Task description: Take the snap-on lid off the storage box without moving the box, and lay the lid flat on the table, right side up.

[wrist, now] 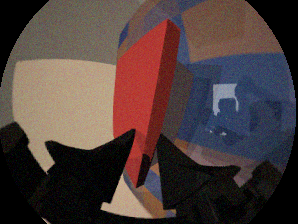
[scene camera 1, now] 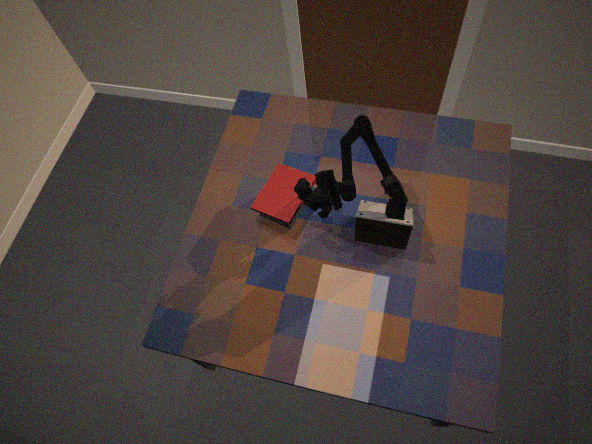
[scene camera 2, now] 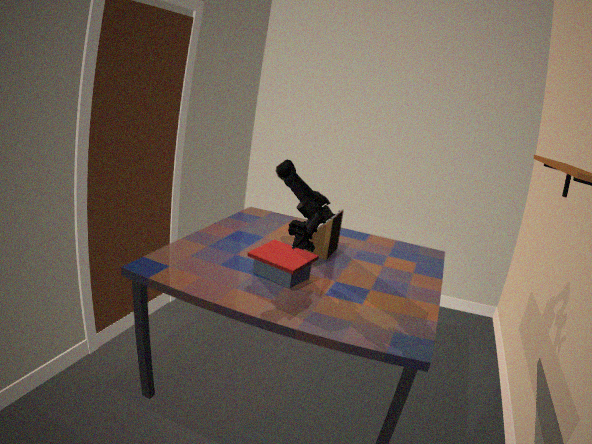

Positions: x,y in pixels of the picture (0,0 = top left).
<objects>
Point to a lid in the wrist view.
142,86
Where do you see a lid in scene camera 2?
276,254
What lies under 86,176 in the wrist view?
The gripper.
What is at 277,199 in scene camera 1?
A lid.
</objects>
